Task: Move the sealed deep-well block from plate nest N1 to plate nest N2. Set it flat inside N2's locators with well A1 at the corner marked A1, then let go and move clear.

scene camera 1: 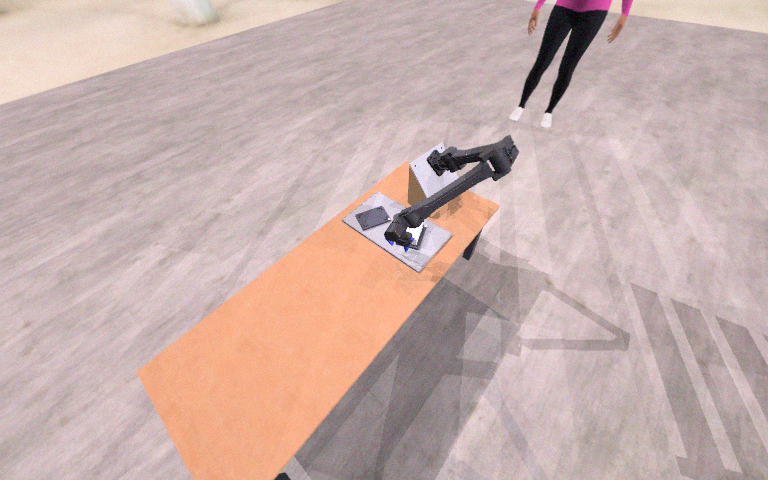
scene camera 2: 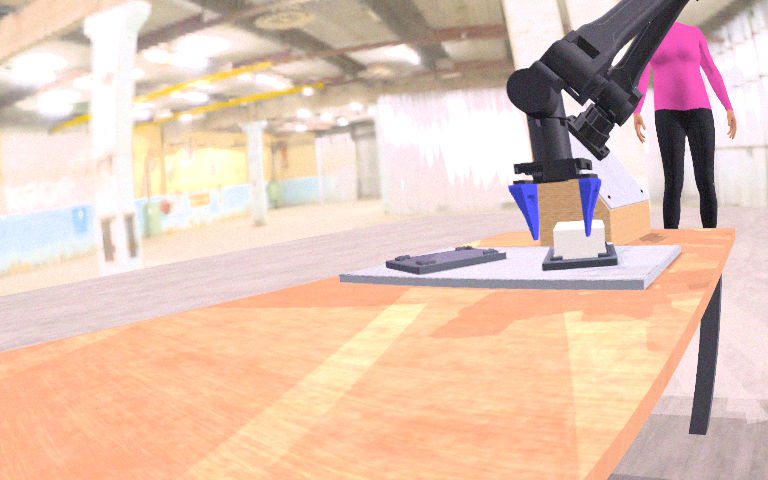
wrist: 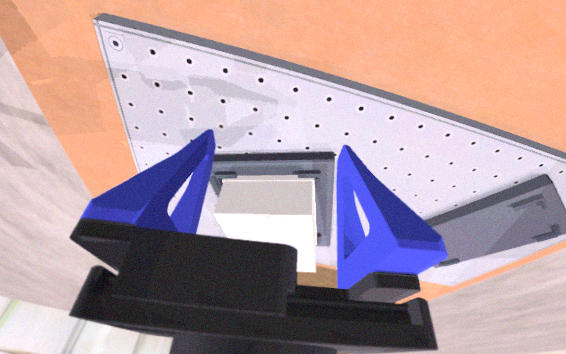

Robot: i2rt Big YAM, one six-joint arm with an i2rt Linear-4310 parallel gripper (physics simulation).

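Seen in the pictures: gripper, fingertip midpoint: [scene camera 1: 399, 248] [scene camera 2: 562, 238] [wrist: 277, 144]; arm's base at its link origin: [scene camera 1: 436, 163] [scene camera 2: 584, 139].
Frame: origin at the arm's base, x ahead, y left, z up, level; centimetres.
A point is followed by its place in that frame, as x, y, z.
Observation:
The deep-well block [scene camera 1: 416, 230] @[34.6, 10.9, -14.9] [scene camera 2: 574, 240] @[41.2, 9.5, -16.5] [wrist: 267, 197] @[41.0, 10.0, -16.7], a whitish box, sits upright in a dark nest [scene camera 2: 557, 266] @[43.8, 7.4, -19.8] [wrist: 280, 156] @[43.2, 9.5, -19.7]. The other dark nest [scene camera 1: 372, 217] @[37.8, -15.4, -19.1] [scene camera 2: 447, 260] @[41.6, -12.7, -19.1] [wrist: 500, 220] @[41.1, -14.7, -19.1] is empty, with small raised locators at its corners. No N1, N2 or A1 marks are readable. My gripper [scene camera 1: 398, 246] @[48.5, 10.2, -15.3] [scene camera 2: 561, 237] @[48.5, 10.2, -15.3] [wrist: 277, 144] @[48.5, 10.2, -15.3] is open, its blue fingers pointing down. In scene camera 2 one fingertip overlaps the block's face and the other is to its left, around the height of its upper part. In the wrist view the block shows between the fingers, nearer the left one. The gripper hides part of it.
Both nests are on a pale perforated plate [scene camera 1: 436, 240] @[30.3, 20.6, -20.3] [scene camera 2: 492, 281] @[50.1, -0.3, -20.6] [wrist: 300, 107] @[48.1, 9.0, -20.3] on the orange table [scene camera 1: 271, 339] @[113.8, -8.0, -21.5] [scene camera 2: 283, 367] @[86.4, -1.7, -21.6]. A wooden wedge [scene camera 1: 417, 189] @[16.0, -1.2, -7.4] [scene camera 2: 628, 220] @[7.4, 10.9, -17.1] with a sloped metal face stands behind the plate, with the arm's base on it. A person [scene camera 1: 566, 50] [scene camera 2: 682, 73] stands beyond the table.

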